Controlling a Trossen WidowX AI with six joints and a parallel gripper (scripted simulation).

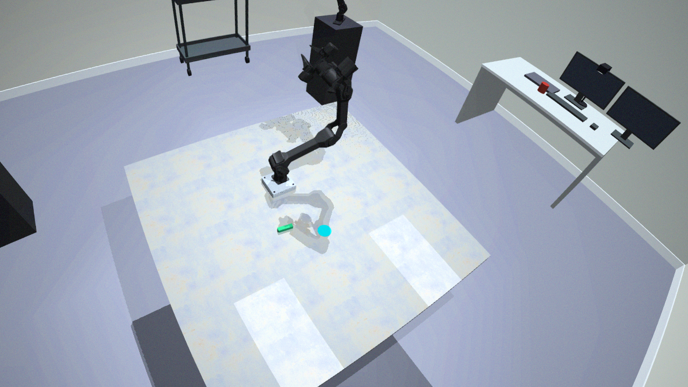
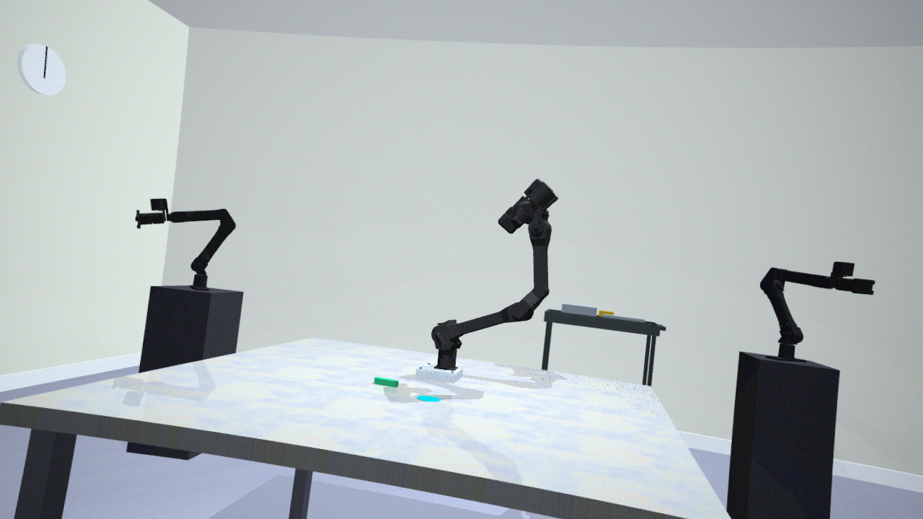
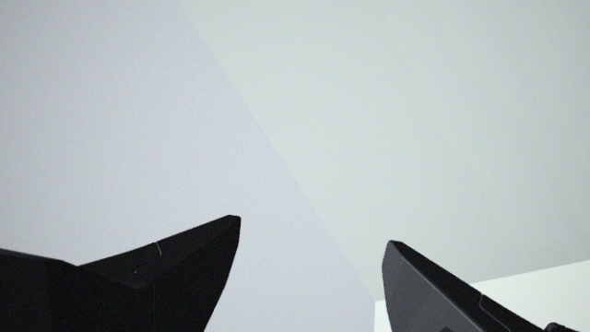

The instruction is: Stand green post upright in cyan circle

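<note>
The green post is 380 mm ahead of my gripper tip, 290 mm to the right of it and 570 mm below it. Round my gripper tip: cyan circle: 470 mm ahead, 150 mm to the right, 580 mm below.
</note>
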